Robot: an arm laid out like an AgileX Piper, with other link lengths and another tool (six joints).
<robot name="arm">
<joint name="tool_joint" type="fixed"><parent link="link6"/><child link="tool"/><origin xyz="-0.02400 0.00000 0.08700" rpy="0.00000 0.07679 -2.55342"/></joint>
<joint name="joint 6" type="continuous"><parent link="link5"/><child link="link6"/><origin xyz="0.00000 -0.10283 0.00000" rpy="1.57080 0.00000 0.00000"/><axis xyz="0 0 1"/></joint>
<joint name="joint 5" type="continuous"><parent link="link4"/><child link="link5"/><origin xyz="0.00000 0.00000 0.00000" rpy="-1.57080 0.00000 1.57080"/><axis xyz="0 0 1"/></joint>
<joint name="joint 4" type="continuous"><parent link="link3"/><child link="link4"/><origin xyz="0.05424 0.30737 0.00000" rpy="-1.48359 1.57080 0.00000"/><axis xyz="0 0 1"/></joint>
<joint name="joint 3" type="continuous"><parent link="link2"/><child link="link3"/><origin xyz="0.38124 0.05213 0.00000" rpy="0.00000 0.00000 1.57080"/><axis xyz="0 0 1"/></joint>
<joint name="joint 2" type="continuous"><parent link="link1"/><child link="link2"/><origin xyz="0.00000 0.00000 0.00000" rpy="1.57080 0.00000 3.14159"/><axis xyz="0 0 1"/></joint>
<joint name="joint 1" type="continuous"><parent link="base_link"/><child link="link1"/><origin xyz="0.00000 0.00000 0.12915" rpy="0.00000 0.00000 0.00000"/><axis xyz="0 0 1"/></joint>
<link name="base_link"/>
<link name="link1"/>
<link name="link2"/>
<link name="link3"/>
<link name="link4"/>
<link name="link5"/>
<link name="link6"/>
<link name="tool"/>
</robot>
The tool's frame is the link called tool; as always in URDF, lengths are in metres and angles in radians. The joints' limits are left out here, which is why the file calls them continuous.
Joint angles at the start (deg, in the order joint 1, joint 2, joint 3, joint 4, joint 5, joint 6): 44.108 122.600 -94.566 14.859 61.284 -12.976
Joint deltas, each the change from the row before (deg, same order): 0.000 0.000 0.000 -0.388 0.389 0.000; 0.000 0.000 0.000 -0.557 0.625 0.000; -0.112 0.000 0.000 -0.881 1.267 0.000; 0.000 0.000 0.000 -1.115 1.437 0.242; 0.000 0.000 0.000 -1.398 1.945 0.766; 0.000 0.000 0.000 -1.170 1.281 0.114; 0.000 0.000 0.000 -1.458 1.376 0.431; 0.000 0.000 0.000 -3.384 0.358 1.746; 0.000 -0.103 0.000 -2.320 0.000 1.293
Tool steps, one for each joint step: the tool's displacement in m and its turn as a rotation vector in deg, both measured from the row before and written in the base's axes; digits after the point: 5 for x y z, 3 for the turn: -0.00042 -0.00155 -0.00054 -0.491 0.049 0.242; -0.00076 -0.00237 -0.00079 -0.747 0.120 0.359; -0.00104 -0.00510 -0.00135 -1.356 0.402 0.504; -0.00181 -0.00532 -0.00149 -1.648 0.424 0.485; -0.00236 -0.00722 -0.00173 -2.225 0.693 0.142; -0.00114 -0.00529 -0.00109 -1.602 0.233 0.549; -0.00065 -0.00629 -0.00112 -1.903 0.137 0.334; 0.00621 -0.00875 -0.00140 -2.659 -1.826 -0.375; 0.00503 -0.00544 0.00046 -1.561 -1.552 -0.383
